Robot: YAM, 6 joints.
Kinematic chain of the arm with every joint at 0, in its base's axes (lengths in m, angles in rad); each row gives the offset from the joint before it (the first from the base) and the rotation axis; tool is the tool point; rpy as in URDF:
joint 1: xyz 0 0 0.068 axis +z
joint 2: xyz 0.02 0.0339 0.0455 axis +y
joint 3: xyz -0.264 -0.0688 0 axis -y
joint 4: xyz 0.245 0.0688 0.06 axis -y
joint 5: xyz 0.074 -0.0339 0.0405 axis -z
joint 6: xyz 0.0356 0 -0.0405 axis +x
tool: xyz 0 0 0 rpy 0 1.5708 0
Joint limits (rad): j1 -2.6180..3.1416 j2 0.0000..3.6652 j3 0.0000..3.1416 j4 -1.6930..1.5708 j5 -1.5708..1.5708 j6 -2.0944..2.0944
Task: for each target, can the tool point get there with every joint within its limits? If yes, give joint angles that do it. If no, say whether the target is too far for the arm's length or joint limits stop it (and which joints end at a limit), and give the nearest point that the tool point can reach.
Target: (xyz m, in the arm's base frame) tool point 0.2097 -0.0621 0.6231
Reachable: yes | joints -0.1359 1.5434 2.3795 -0.5606 1.1969 -0.3212
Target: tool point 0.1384 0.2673 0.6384
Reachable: yes | joints -2.0910 0.9561 2.6549 0.6828 0.3663 1.4939
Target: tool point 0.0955 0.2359 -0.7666
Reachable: no: too far | nearest point 0.0944 0.2331 -0.3803 | short by 0.386 m
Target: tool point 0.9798 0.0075 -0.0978
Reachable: no: too far | nearest point 0.6312 0.0048 -0.0211 | short by 0.357 m
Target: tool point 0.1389 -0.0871 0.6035
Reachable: yes | joints 2.4651 0.5627 1.6727 0.6032 0.5637 -0.5312
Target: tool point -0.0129 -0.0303 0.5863
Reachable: yes | joints 0.0165 0.7135 1.4683 0.5005 1.0051 1.2984
